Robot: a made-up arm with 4 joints.
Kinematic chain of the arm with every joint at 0, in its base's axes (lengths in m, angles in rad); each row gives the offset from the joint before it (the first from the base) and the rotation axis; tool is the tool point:
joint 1: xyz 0 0 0.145 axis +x
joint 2: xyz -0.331 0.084 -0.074 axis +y
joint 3: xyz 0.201 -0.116 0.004 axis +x
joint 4: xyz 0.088 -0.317 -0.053 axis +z
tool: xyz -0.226 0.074 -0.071
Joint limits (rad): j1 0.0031..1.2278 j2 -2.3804..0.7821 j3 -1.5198..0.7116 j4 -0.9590..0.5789
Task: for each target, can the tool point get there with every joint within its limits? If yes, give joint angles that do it. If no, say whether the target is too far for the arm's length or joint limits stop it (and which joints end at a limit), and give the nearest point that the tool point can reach.
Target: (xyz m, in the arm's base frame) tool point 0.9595 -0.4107 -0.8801
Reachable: no: too far | nearest point -0.0309 -0.1253 -0.1678 | short by 1.253 m
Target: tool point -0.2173 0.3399 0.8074
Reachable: no: joint limits stop it (at a limit: joint 1, joint 3, joint 4) | nearest point -0.2905 -0.0194 0.3330 | short by 0.600 m
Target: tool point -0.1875 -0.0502 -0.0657
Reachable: yes | joints 1.0892 0.0335 -0.8847 -0.5916
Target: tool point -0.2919 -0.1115 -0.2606
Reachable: yes | joints 0.9829 0.2739 -0.2073 0.4526
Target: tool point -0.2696 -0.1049 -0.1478
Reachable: yes | joints 0.3541 0.1535 0.1819 -0.2294
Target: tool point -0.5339 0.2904 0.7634
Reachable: no: joint limits stop it (at a limit: joint 1, joint 2, joint 3, joint 4) | nearest point -0.3878 -0.0194 0.3299 | short by 0.552 m
